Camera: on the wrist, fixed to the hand. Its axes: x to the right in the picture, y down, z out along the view.
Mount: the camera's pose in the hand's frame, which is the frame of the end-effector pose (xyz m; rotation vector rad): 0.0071 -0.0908 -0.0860 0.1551 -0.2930 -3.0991
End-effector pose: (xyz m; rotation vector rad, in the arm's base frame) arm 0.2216 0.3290 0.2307 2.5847 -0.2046 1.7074
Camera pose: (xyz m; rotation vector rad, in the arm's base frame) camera 0.1576 0.4272 0.2749 0.3107 2.0621 -0.2095
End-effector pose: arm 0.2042 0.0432 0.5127 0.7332 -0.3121 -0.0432
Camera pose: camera 0.2427 0.0306 0.3942 -0.6103 -0.8123 2.8848
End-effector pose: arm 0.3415 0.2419 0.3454 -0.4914 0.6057 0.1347
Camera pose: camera 0.3270 0.1208 0.3167 -0.7151 -0.9305 -2.6612
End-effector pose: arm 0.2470 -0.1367 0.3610 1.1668 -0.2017 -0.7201
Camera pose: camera 0.2581 -0.0934 0.2440 -0.2743 -1.1487 2.1050
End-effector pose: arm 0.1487 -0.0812 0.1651 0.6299 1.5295 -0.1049
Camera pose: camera 0.0321 -0.1171 0.1368 -2.0064 0.6893 -2.2844
